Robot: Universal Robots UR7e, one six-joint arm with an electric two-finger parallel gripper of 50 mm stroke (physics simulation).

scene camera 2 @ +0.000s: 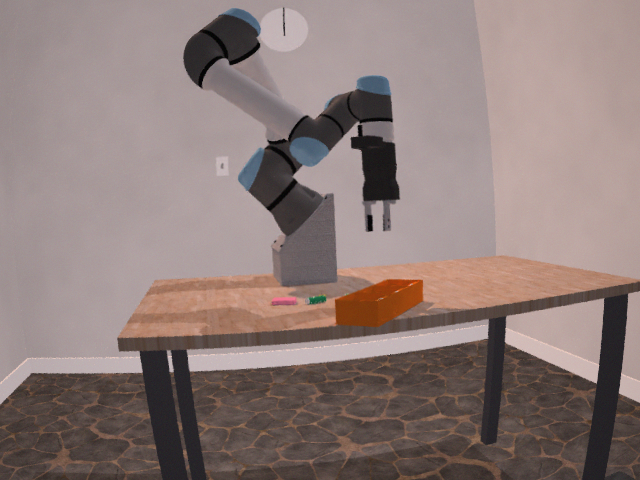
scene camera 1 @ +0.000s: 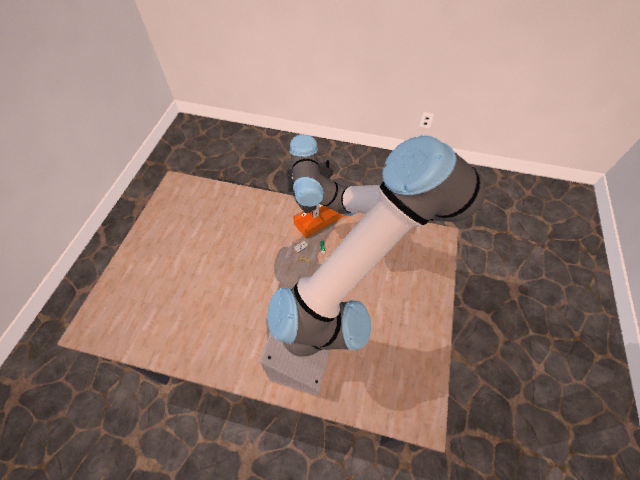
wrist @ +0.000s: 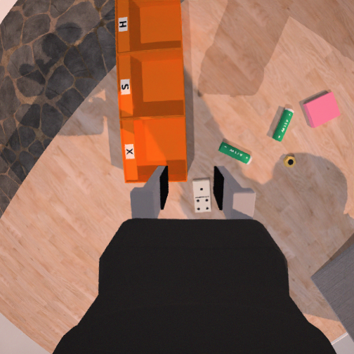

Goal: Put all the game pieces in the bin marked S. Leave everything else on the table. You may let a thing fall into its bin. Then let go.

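Places are measured from the arm's base along level axes (x back, y up, z left), in centimetres.
Pixels of known places: gripper, between the fingertips: (scene camera 2: 378, 231) (scene camera 1: 312, 212); arm's base, origin of its link: (scene camera 2: 304, 216).
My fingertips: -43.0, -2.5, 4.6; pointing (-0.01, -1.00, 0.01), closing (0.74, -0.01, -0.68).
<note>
For each thing: its middle in the pictures, then the offset to it from my fingertips, as dx, dy, dz.
- white domino, middle of its body: (scene camera 1: 301, 246) +5.8, -15.2, +3.6
- orange three-part tray, middle of its body: (scene camera 2: 383, 300) (scene camera 1: 326, 212) -10.1, -13.1, -3.4
- pink block, middle of its body: (scene camera 2: 284, 301) +10.0, -15.0, -19.0
A white domino (scene camera 1: 300, 246) (wrist: 201, 195) with black dots lies flat on the table, near the X end of the orange three-part tray (scene camera 1: 310, 228) (scene camera 2: 356, 312) (wrist: 185, 90). The compartment marked S (wrist: 162, 82) is the middle one, between H and X; no piece shows inside it in the wrist view. My gripper (scene camera 2: 377, 223) (wrist: 190, 179) is open and empty, pointing down high above the table. In the wrist view the domino shows between the fingers, nearer the right one, but it lies far below them. The domino is hidden in scene camera 2.
Two green AA batteries (wrist: 235, 152) (wrist: 283, 125) lie right of the tray in the wrist view. A brass nut (wrist: 290, 161) and a pink block (scene camera 2: 284, 301) (wrist: 321, 109) lie farther right. The grey robot pedestal (scene camera 2: 307, 258) (wrist: 337, 275) stands on the table.
</note>
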